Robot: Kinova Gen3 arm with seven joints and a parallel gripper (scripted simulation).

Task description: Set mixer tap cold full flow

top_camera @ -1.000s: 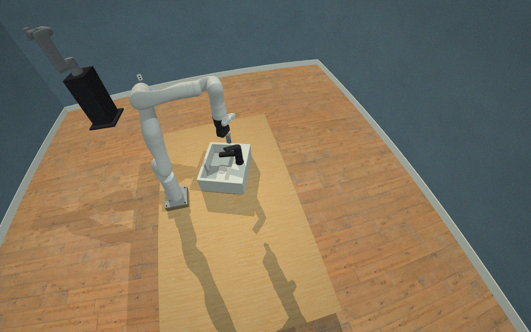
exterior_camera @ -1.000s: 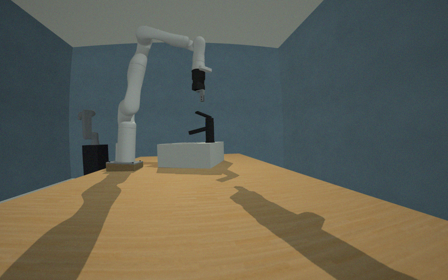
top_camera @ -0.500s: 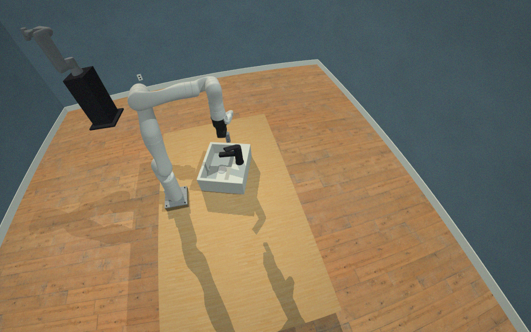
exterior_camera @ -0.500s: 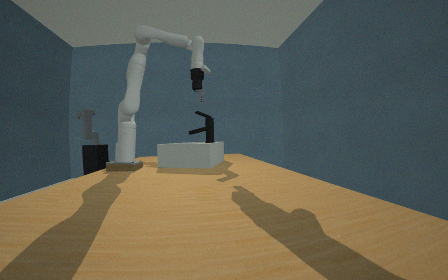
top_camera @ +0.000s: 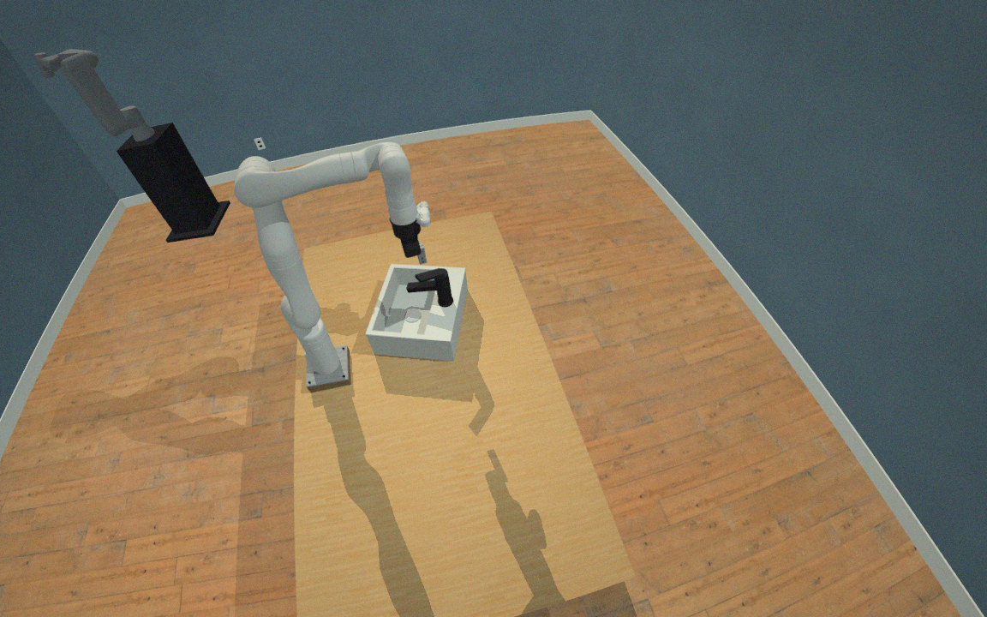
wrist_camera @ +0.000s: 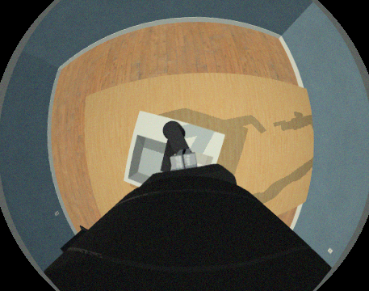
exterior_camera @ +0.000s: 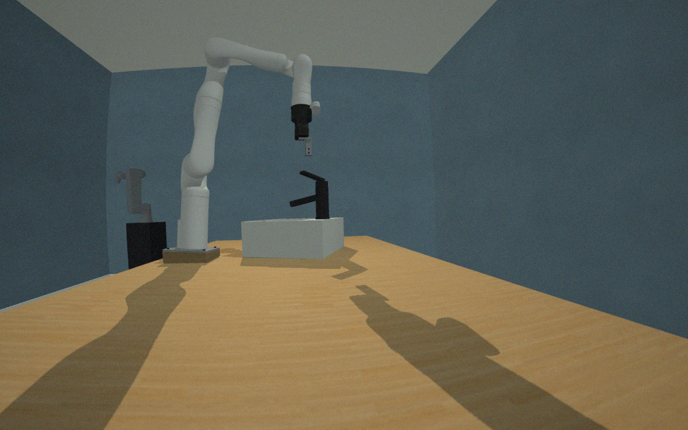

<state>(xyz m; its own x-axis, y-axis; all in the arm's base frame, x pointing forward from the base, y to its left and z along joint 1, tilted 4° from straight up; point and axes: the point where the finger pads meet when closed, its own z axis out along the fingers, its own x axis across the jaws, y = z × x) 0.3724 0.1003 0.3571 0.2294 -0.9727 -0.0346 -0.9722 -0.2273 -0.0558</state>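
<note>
My gripper is now 90 mm above the lever, 20 mm to the right of it and 10 mm short of it. Also, from my hand: white basin: 330 mm below, 70 mm behind, 60 mm to the left.
</note>
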